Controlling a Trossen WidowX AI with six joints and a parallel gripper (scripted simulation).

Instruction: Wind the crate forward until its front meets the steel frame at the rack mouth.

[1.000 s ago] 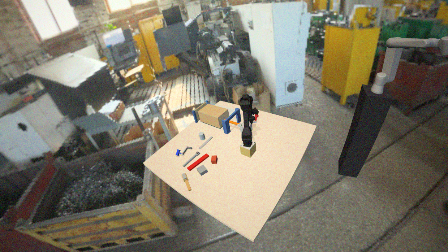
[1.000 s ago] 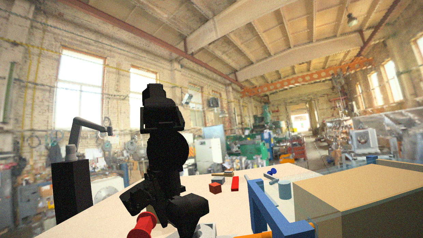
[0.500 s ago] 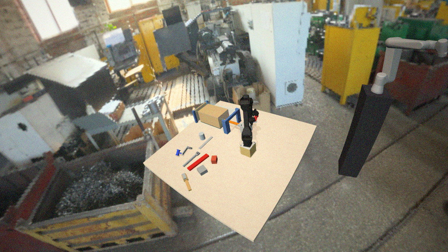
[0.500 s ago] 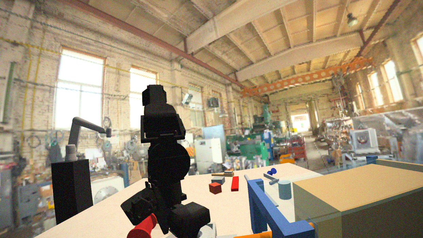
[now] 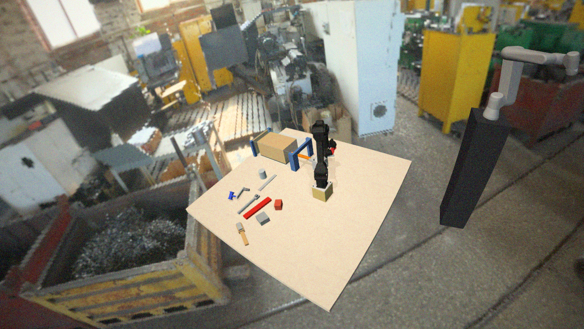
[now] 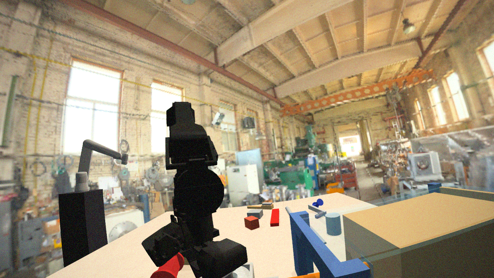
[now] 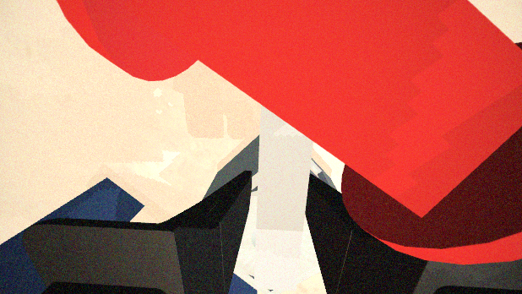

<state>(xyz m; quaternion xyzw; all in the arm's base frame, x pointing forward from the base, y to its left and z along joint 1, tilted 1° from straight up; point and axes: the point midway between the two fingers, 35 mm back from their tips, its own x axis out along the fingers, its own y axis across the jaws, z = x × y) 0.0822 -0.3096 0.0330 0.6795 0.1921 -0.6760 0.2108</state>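
Right now the red-knobbed winch handle is 10 mm behind my gripper tip, 10 mm to the right of it and 20 mm above it. The rest, counted from my gripper tip: red knob 50 mm behind, 30 mm to the right, 40 mm above; then blue steel frame 200 mm ahead, 10 mm above; then grey winch 30 mm ahead, 20 mm to the left, 60 mm below.
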